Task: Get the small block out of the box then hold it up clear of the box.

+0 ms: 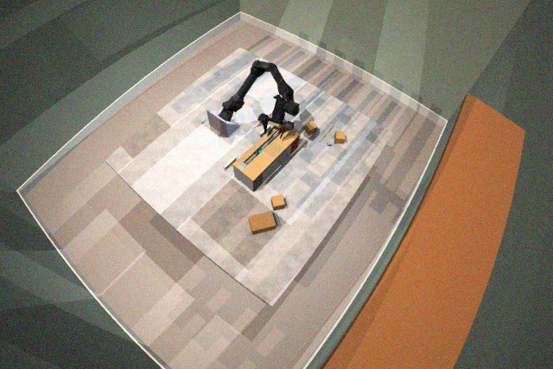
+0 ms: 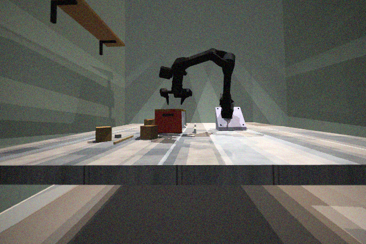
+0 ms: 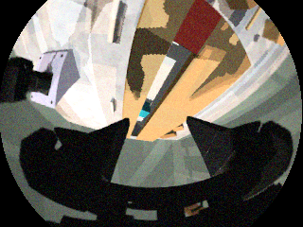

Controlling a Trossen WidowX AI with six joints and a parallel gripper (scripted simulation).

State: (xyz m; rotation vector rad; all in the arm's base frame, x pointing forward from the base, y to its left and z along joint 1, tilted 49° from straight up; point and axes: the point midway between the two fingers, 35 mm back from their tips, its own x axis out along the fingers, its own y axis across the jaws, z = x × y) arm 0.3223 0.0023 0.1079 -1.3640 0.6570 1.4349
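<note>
The tan-topped box lies 100 mm below my gripper tip, 60 mm to the right of it and 20 mm behind it. The rest, counted from my gripper tip: thin stick 330 mm to the left, 160 mm below, 150 mm ahead; tan cube 240 mm ahead, 220 mm to the right, 130 mm below; teal block 80 mm to the right, 70 mm below, 10 mm behind.
</note>
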